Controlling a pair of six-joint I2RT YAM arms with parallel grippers.
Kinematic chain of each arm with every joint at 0, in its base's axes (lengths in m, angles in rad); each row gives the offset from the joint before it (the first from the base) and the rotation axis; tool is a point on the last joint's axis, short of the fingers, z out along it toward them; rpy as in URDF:
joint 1: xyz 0 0 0.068 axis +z
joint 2: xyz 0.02 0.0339 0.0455 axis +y
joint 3: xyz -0.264 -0.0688 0 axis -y
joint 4: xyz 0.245 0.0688 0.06 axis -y
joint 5: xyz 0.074 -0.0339 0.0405 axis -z
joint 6: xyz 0.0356 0 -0.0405 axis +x
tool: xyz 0 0 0 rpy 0 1.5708 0
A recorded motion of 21 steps. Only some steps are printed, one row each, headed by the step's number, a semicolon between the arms.
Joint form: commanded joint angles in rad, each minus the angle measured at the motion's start. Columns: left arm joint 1, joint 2, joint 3, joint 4, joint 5, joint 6; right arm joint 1, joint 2, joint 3, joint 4, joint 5, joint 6.
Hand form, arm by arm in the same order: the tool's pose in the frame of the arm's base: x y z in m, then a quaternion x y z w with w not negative. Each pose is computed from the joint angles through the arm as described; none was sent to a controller.
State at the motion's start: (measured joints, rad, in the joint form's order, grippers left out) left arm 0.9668 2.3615 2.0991 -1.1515 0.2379 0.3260; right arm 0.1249 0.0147 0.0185 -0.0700 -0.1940 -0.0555
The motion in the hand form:
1: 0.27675 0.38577 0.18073 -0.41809 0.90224 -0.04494 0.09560; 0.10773 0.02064 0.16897 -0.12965 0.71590 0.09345 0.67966
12: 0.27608 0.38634 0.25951 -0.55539 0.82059 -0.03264 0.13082; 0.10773 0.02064 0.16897 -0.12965 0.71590 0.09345 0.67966
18: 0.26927 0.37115 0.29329 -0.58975 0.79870 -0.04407 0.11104; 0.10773 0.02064 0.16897 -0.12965 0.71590 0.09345 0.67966
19: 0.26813 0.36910 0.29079 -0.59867 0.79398 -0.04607 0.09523; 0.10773 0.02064 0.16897 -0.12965 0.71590 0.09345 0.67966
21: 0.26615 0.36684 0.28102 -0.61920 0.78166 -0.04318 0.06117; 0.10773 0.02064 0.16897 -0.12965 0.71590 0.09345 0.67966
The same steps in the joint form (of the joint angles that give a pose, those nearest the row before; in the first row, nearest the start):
1: -0.0053 0.0095 -0.0016 -0.0244 -0.0641 -0.2430; 0.0042 -0.0118 -0.0107 0.0053 0.0077 0.0019
12: -0.0050 -0.0019 0.2868 -0.2224 -0.0839 -0.5715; 0.0042 -0.0118 -0.0107 0.0053 0.0077 0.0019
18: -0.0118 -0.0020 0.4325 -0.4062 -0.0851 -0.6573; 0.0042 -0.0118 -0.0107 0.0053 0.0077 0.0019
19: -0.0130 -0.0011 0.4258 -0.4288 -0.0927 -0.6756; 0.0042 -0.0118 -0.0107 0.0053 0.0077 0.0019
21: -0.0145 -0.0008 0.3887 -0.4524 -0.1209 -0.7191; 0.0042 -0.0118 -0.0107 0.0053 0.0077 0.0019

